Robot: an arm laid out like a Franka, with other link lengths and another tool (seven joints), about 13 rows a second.
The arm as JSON. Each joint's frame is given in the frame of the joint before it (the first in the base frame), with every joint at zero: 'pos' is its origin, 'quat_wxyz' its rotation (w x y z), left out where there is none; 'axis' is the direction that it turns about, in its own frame. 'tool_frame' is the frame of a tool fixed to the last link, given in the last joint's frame.
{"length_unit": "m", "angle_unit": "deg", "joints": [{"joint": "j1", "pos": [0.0, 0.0, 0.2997], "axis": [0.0, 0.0, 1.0]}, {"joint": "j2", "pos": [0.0, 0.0, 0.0], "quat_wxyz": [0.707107, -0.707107, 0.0, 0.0], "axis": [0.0, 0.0, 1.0]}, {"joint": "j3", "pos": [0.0, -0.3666, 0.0], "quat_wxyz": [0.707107, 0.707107, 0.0, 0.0], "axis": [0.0, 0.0, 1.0]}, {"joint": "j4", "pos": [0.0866, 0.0, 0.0], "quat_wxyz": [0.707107, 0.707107, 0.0, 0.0], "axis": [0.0, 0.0, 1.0]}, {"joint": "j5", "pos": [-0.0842, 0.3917, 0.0], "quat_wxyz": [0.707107, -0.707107, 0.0, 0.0], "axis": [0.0, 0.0, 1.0]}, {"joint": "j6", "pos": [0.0, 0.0, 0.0], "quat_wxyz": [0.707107, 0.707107, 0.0, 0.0], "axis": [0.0, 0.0, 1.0]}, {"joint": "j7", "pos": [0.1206, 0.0, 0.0], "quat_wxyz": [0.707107, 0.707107, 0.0, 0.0], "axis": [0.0, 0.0, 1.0]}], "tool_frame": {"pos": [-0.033, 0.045, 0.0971], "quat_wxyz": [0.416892, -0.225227, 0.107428, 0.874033]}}
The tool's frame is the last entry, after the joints.
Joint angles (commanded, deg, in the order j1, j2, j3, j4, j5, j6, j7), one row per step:
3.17 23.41 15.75 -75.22 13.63 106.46 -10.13
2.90 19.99 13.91 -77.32 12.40 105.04 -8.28
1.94 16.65 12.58 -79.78 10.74 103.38 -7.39
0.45 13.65 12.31 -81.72 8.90 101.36 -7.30
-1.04 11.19 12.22 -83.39 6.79 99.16 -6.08
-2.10 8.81 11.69 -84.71 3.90 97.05 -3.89
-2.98 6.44 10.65 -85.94 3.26 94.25 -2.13
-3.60 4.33 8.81 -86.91 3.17 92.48 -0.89
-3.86 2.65 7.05 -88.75 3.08 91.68 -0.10
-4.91 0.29 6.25 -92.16 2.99 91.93 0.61
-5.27 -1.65 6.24 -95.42 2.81 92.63 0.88
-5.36 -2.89 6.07 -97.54 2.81 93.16 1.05
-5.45 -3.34 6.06 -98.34 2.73 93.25 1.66
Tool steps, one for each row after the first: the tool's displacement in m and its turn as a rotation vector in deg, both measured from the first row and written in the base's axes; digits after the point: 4 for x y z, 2 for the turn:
-0.0156 -0.0220 0.0207 -2.52 0.11 -2.92
-0.0314 -0.0483 0.0367 -5.35 0.47 -5.17
-0.0473 -0.0707 0.0523 -8.00 0.81 -6.26
-0.0628 -0.0909 0.0633 -10.82 1.91 -8.33
-0.0792 -0.1112 0.0766 -14.30 2.73 -11.55
-0.0975 -0.1310 0.0875 -15.79 4.68 -14.71
-0.1131 -0.1549 0.0986 -16.41 5.79 -18.16
-0.1257 -0.1741 0.0992 -16.94 7.10 -20.77
-0.1419 -0.1914 0.0948 -17.37 8.25 -23.21
-0.1543 -0.1943 0.0878 -17.86 8.89 -23.82
-0.1624 -0.1962 0.0827 -18.04 9.29 -24.23
-0.1659 -0.1968 0.0806 -18.20 9.66 -24.90

